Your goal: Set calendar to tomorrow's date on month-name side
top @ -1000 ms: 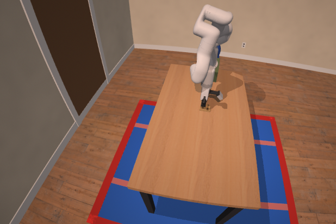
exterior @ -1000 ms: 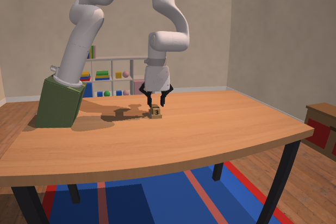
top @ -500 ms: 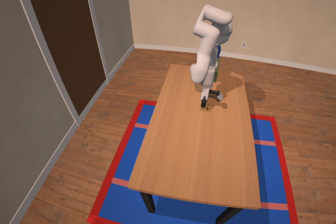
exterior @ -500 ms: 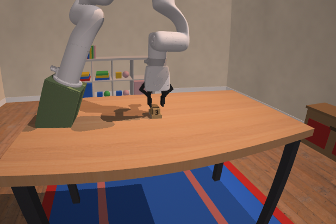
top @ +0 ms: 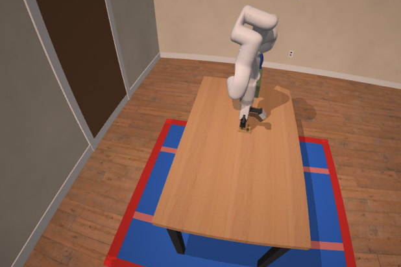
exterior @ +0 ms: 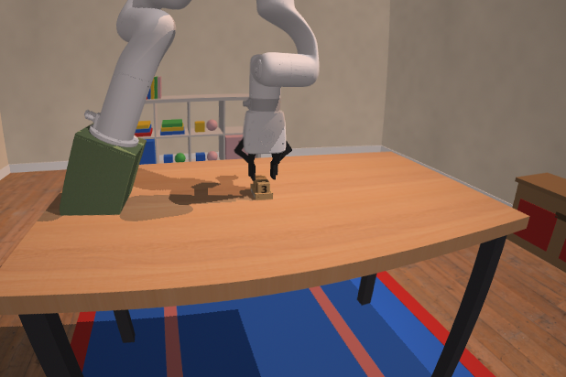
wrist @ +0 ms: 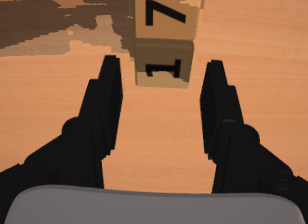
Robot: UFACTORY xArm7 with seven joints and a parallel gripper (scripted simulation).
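Right now the wooden digit cube is 4 cm below my hand. From my hand the other things lie so: low tray 6 cm below, 2 cm to the left; then wooden cube 4 cm below, 3 cm to the left.
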